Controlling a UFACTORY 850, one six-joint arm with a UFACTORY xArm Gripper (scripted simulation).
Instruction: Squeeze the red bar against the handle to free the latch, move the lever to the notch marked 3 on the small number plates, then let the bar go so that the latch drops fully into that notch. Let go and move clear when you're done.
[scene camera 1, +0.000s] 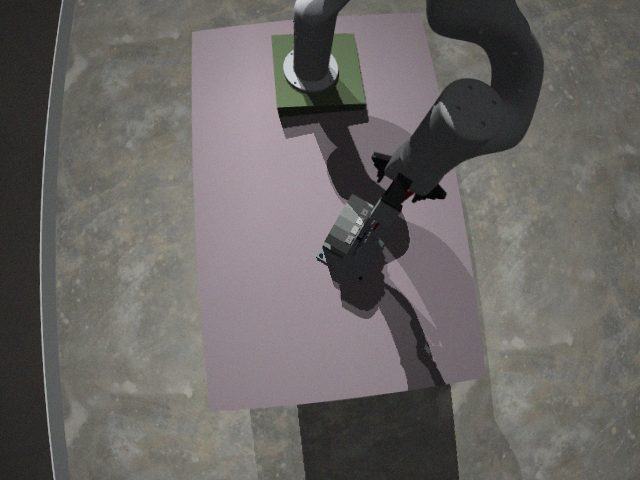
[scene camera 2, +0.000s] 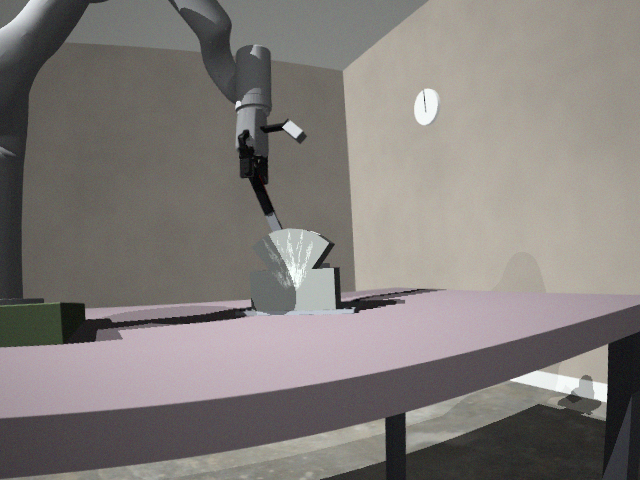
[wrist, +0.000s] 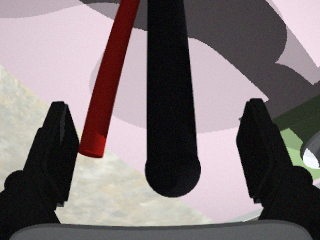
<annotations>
gripper: scene camera 1 398, 187; scene camera 2; wrist
same spot on gripper: (scene camera 2: 247, 168) = (wrist: 279, 133)
</annotations>
